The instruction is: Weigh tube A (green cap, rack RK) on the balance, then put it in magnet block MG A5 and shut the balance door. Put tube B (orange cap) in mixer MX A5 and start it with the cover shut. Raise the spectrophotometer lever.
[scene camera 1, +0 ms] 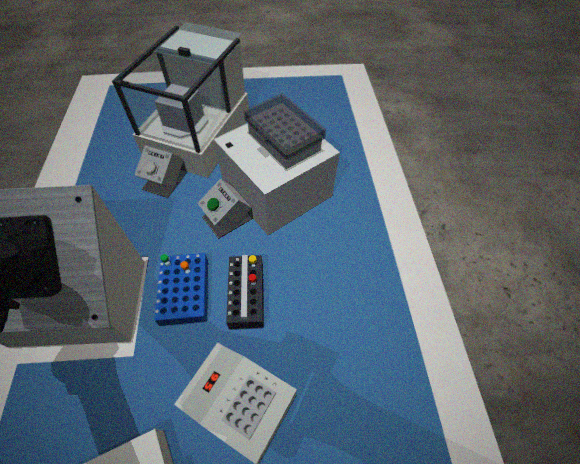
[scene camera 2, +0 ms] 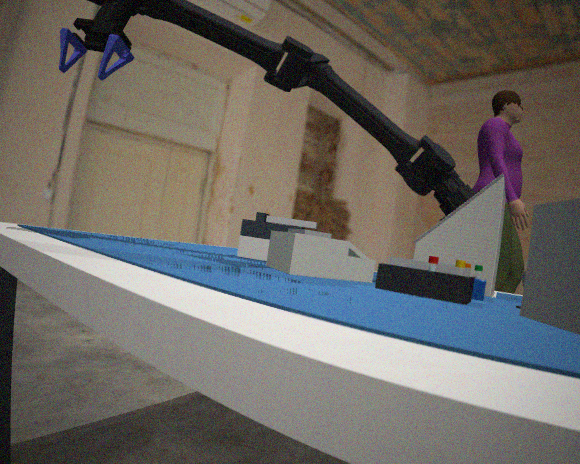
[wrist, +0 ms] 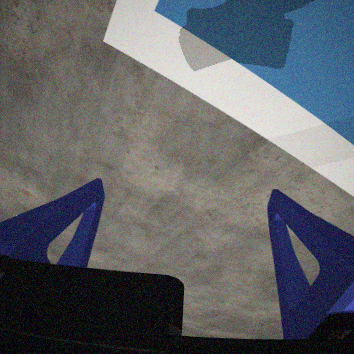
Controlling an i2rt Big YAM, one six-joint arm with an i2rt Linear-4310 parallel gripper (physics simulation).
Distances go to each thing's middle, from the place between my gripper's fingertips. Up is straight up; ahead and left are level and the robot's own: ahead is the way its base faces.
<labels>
My hand is 19 cm past the dark cover [scene camera 1: 289, 129], 83 cm to the right of it and 11 cm above it. From my hand the other things lie so: balance [scene camera 1: 187, 89] 40 cm behind, 103 cm to the left, 18 cm below; then mixer [scene camera 1: 279, 190] 21 cm behind, 82 cm to the left, 20 cm below.
</labels>
